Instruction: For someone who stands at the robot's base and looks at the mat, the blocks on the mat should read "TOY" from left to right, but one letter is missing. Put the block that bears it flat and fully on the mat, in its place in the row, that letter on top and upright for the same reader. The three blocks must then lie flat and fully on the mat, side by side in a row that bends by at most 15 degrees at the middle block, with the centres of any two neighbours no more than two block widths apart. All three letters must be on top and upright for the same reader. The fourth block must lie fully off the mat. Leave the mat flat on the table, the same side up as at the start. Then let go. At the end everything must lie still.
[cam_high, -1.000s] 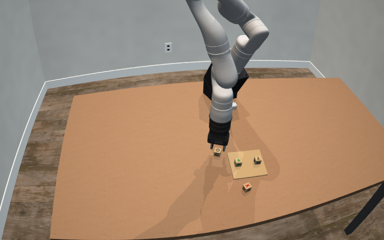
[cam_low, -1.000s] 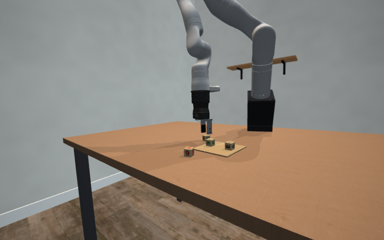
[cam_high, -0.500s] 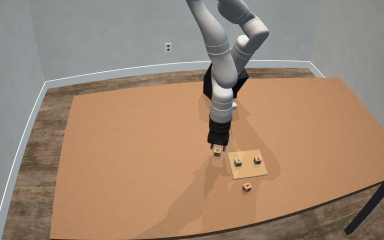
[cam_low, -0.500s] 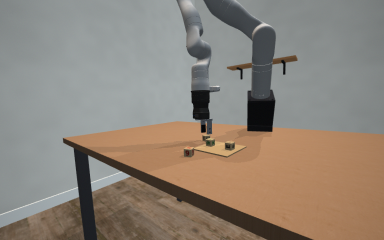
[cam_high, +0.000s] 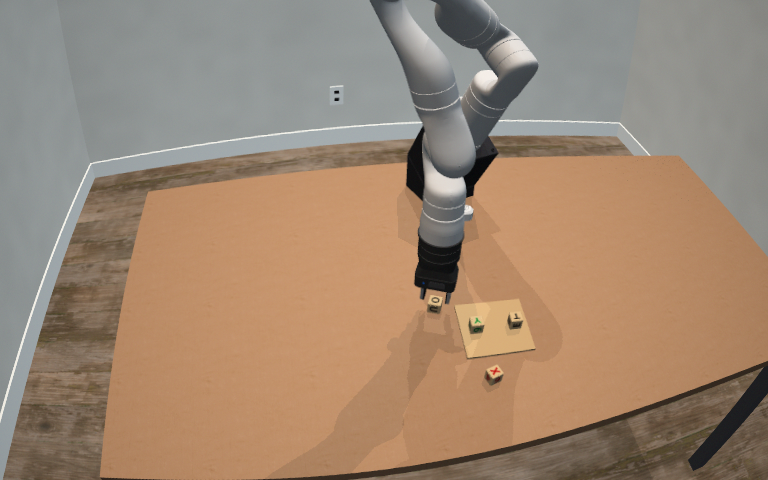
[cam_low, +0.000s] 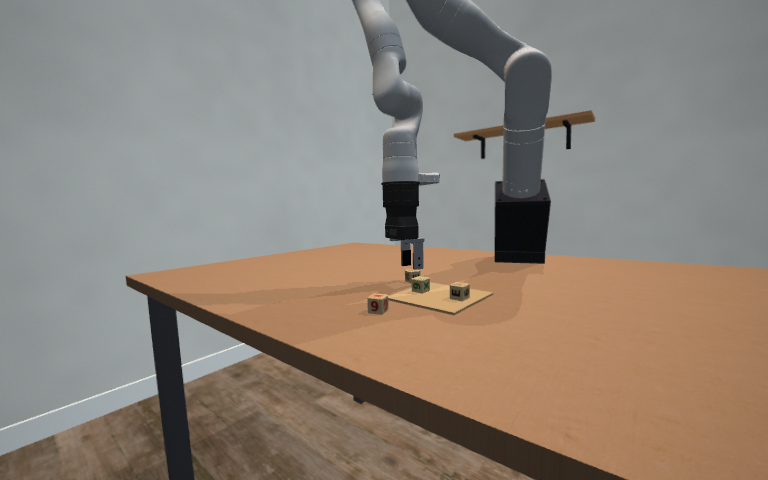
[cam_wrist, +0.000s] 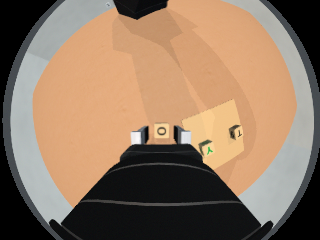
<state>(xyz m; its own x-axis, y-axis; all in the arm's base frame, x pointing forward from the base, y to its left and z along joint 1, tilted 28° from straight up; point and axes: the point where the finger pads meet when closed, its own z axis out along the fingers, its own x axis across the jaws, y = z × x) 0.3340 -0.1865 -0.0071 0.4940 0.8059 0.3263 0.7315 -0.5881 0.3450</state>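
My hand is 40 mm above the O block. Also, from my hand: tan mat: 90 mm to the left, 90 mm ahead, 50 mm below.
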